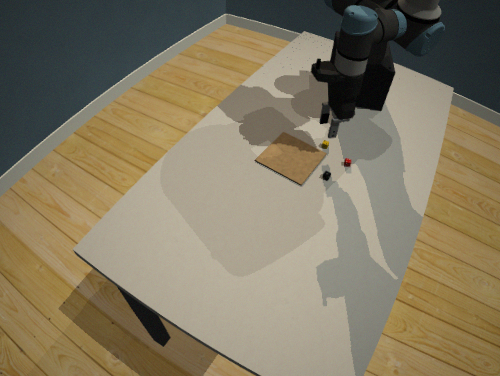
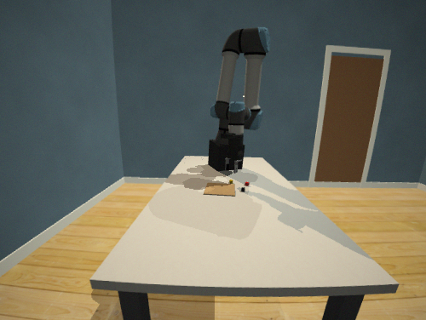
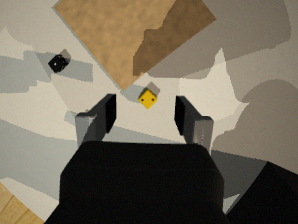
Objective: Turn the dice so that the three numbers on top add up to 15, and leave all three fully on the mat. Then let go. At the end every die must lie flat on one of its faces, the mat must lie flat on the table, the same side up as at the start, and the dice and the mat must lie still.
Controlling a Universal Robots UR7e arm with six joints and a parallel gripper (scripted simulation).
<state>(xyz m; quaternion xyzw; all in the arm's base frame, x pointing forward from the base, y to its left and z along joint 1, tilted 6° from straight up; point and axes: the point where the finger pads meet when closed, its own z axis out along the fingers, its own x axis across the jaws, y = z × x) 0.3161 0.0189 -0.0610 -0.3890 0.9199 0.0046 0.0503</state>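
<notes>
Right now my hand is 7 cm above the yellow die. Round my hand: black die 10 cm ahead, 7 cm below, 5 cm to the left; then red die 8 cm to the left, 7 cm below, 2 cm ahead; then brown mat 9 cm ahead, 8 cm below, 6 cm to the right.
</notes>
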